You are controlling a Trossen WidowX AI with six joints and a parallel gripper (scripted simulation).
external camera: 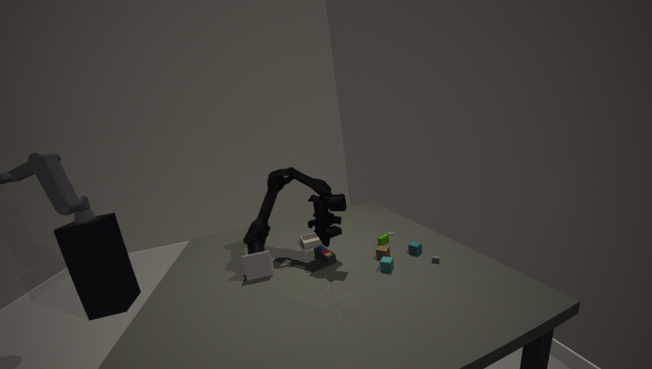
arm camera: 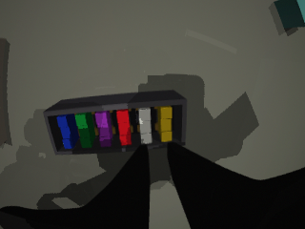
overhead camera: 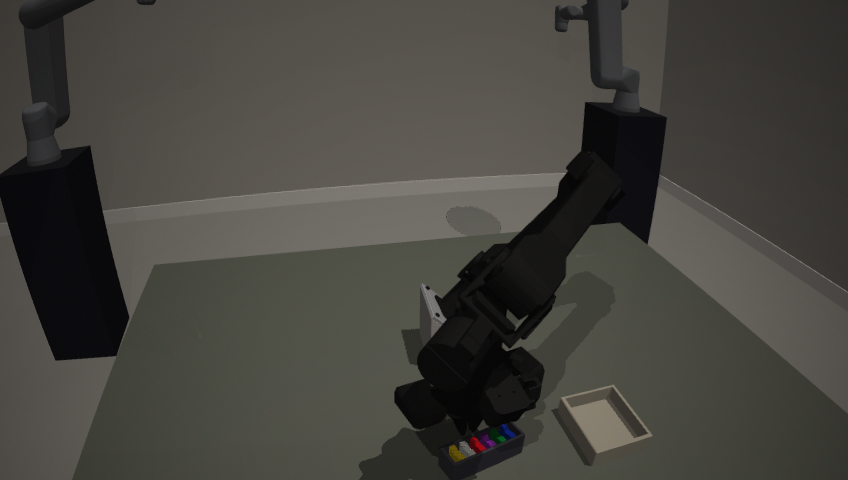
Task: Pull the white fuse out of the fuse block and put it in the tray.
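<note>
Now: the white fuse 5 cm below my gripper tip. The rest, counted from my gripper tip: brown cube: 21 cm ahead, 9 cm to the right, 5 cm below; beige tray: 23 cm to the left, 7 cm below; small grey cube: 36 cm ahead, 23 cm to the right, 6 cm below.
</note>
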